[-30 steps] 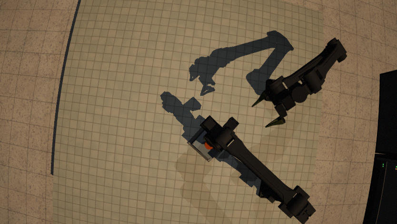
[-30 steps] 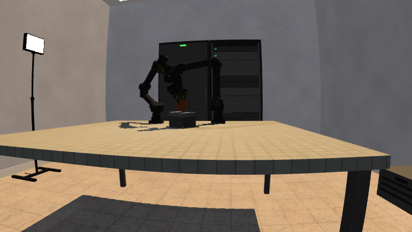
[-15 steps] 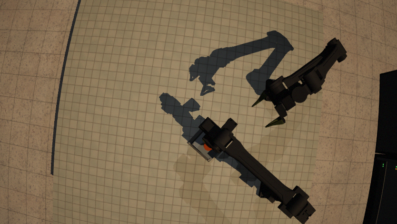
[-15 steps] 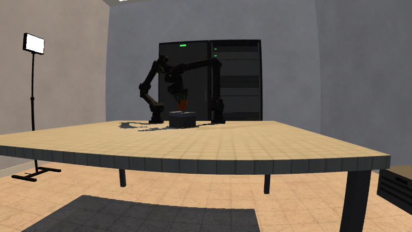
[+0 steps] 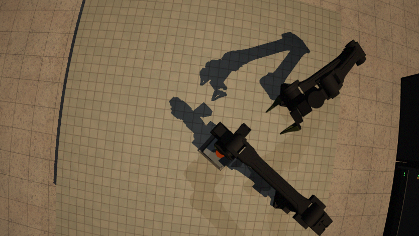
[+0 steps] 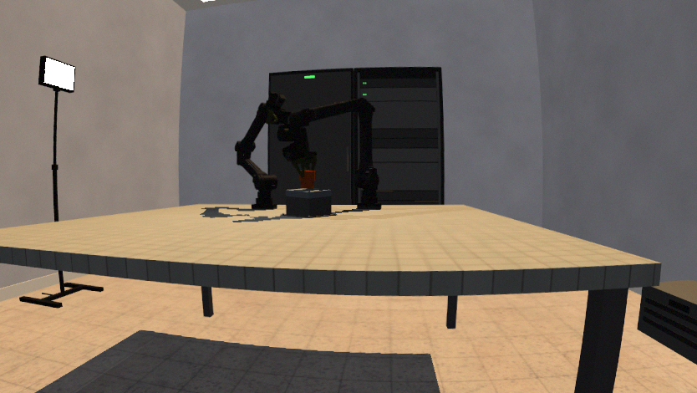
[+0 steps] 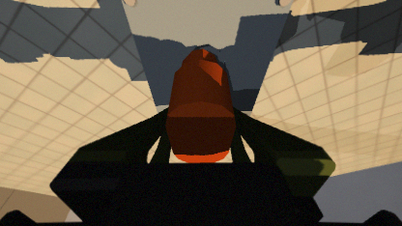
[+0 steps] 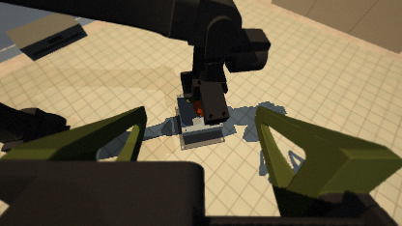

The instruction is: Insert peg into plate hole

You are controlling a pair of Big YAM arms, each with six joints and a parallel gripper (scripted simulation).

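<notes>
My left hand is 1 cm past the pale plate and 8 cm above it. Also, from my left hand: orange faceted peg (2 cm below).
</notes>
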